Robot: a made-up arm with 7 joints. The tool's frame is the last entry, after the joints.
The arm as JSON. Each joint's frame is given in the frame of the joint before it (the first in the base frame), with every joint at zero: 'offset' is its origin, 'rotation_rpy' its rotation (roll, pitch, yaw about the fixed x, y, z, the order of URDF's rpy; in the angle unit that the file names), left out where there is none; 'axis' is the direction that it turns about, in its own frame. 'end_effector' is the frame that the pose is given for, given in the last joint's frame.
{
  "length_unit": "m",
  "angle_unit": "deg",
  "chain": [
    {
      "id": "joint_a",
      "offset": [
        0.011,
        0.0,
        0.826
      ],
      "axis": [
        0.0,
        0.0,
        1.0
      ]
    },
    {
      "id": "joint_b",
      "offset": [
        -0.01,
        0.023,
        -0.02
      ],
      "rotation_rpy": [
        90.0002,
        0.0,
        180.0
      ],
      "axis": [
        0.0,
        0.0,
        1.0
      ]
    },
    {
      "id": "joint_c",
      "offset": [
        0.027,
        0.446,
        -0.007
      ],
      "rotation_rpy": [
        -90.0,
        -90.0,
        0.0
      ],
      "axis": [
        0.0,
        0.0,
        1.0
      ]
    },
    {
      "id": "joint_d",
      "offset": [
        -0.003,
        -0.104,
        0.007
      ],
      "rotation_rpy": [
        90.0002,
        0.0,
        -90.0
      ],
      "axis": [
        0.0,
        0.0,
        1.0
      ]
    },
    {
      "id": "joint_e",
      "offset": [
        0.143,
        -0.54,
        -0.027
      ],
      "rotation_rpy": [
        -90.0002,
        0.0,
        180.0
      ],
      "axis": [
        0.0,
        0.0,
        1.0
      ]
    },
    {
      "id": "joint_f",
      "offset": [
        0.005,
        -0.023,
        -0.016
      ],
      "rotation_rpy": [
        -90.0,
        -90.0,
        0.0
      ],
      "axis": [
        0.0,
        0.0,
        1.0
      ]
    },
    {
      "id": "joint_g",
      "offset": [
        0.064,
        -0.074,
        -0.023
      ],
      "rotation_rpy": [
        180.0,
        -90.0,
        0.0
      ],
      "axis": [
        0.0,
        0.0,
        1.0
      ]
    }
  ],
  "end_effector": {
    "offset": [
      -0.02,
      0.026,
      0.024
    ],
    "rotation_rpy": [
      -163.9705,
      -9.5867,
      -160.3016
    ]
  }
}
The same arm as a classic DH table. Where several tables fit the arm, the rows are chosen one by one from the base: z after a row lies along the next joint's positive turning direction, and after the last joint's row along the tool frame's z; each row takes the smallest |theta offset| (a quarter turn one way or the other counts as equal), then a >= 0, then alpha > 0; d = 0 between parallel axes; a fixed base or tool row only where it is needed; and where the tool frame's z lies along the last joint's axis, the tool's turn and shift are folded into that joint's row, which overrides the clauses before.
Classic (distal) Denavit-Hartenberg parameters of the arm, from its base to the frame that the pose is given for. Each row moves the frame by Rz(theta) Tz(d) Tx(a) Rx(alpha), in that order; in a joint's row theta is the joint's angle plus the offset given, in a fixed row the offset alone. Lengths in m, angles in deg.
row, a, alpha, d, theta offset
base (fixed), 0.011, 0, 0, 0
joint_a, -0.01, -90, 0.806, 0
joint_b, -0.027, 90, 0.016, 0
joint_c, 0.104, 90, 0.453, 0
joint_d, 0.143, 90, -0.024, 0
joint_e, -0.005, 90, 0.524, 0
joint_f, 0.074, -90, -0.046, 0
joint_g, 0.0244, -161.39, 0.0228, 79.6
tool (fixed), 0, 0, -0.0688, -31.45

